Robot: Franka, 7 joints.
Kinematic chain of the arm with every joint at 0, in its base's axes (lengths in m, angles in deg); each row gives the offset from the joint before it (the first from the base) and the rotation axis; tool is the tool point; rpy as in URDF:
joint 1: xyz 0 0 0.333 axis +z
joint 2: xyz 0 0 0 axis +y
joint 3: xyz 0 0 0.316 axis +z
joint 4: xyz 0.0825 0 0 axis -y
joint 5: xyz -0.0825 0 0.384 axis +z
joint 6: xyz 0 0 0 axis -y
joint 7: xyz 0.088 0 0 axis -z
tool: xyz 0 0 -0.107 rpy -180 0 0
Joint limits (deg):
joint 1: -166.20..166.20
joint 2: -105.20..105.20
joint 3: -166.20..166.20
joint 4: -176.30..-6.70
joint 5: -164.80..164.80
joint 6: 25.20..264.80
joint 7: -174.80..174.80
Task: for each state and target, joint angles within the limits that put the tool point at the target. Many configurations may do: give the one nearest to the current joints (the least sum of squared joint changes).
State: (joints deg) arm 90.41 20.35 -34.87 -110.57 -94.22 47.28 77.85
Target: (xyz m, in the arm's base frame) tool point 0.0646 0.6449 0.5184
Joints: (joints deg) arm 110.02 28.85 -18.72 -88.69 -105.47 61.48 77.85
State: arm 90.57 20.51 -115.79 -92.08 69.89 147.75 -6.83
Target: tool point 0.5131 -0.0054 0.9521
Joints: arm 79.77 19.35 -102.44 -65.42 68.19 146.02 -6.83
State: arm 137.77 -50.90 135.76 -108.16 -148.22 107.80 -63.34
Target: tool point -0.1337 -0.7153 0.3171
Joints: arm 122.09 -53.23 127.72 -94.92 -148.98 107.97 -63.34
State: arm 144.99 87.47 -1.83 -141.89 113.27 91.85 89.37
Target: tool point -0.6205 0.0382 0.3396
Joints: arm 151.19 28.55 16.89 -112.24 116.13 76.81 89.37
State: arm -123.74 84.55 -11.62 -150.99 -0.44 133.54 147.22
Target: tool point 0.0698 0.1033 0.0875
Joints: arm -128.52 74.16 -3.05 -170.82 1.37 121.94 147.22
